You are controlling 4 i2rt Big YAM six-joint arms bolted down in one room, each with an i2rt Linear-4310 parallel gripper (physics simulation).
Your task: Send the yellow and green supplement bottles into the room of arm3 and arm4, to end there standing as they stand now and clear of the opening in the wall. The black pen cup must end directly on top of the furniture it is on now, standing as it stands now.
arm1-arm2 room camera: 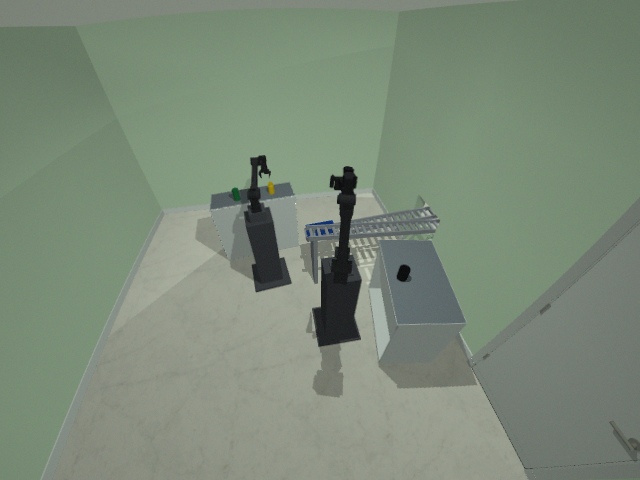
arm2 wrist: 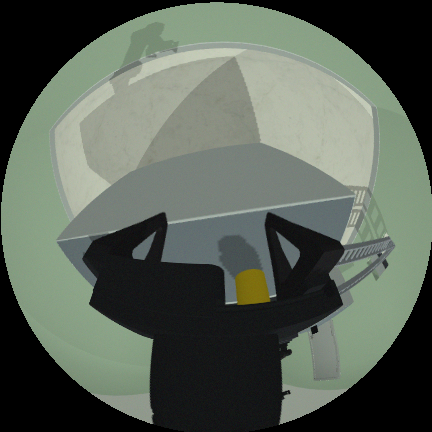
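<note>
The yellow bottle (arm2 wrist: pixel 252 286) (arm1-arm2 room camera: pixel 271 188) stands on the grey top of the back cabinet (arm2 wrist: pixel 200 244) (arm1-arm2 room camera: pixel 216 200). The green bottle (arm1-arm2 room camera: pixel 236 194) stands left of it on the same top. The black pen cup (arm1-arm2 room camera: pixel 403 272) stands upright on the right cabinet (arm1-arm2 room camera: pixel 429 304). Arm2's gripper (arm2 wrist: pixel 216 216) is open, with the yellow bottle beyond its fingers, right of centre and partly hidden by the gripper body. In the room view, the back left arm's gripper (arm1-arm2 room camera: pixel 264 174) is open above the back cabinet, near the yellow bottle. The front arm's gripper (arm1-arm2 room camera: pixel 334 181) is raised, its fingers too small to judge.
A grey ladder-like track (arm1-arm2 room camera: pixel 314 258) on a post runs to the right wall; it also shows in the wrist view (arm2 wrist: pixel 365 250). A blue piece (arm1-arm2 room camera: pixel 321 224) shows at its left end. Two dark pedestals (arm1-arm2 room camera: pixel 266 253) (arm1-arm2 room camera: pixel 338 304) carry the arms. A door (arm1-arm2 room camera: pixel 578 372) is at the right.
</note>
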